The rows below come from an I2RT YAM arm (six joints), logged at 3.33 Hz.
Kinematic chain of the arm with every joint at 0, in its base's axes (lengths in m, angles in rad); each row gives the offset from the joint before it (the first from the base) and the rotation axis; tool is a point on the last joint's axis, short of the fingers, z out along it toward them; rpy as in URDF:
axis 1: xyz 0 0 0.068 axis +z
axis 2: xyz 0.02 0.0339 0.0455 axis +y
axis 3: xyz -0.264 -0.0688 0 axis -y
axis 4: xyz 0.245 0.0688 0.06 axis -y
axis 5: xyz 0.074 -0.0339 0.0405 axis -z
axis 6: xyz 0.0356 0 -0.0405 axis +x
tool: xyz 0 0 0 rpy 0 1.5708 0
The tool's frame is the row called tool.
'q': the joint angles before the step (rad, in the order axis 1, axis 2, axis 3, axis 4, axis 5, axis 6). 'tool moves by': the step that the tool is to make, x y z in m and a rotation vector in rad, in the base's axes. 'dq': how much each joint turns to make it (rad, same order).
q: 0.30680, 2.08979, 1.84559, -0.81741, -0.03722, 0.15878
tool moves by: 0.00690, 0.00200, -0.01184, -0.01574, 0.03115, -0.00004
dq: 0.00000, 0.04669, 0.03208, -0.01993, 0.00495, -0.00261
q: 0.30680, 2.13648, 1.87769, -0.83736, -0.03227, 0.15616
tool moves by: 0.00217, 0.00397, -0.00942, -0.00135, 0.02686, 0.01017
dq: 0.00609, 0.02696, 0.01005, -0.00910, -0.00800, -0.00058
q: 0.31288, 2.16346, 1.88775, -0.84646, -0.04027, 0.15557
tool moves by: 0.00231, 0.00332, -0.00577, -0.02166, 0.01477, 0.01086
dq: 0.00615, 0.02472, 0.02050, -0.01693, 0.01249, -0.01106
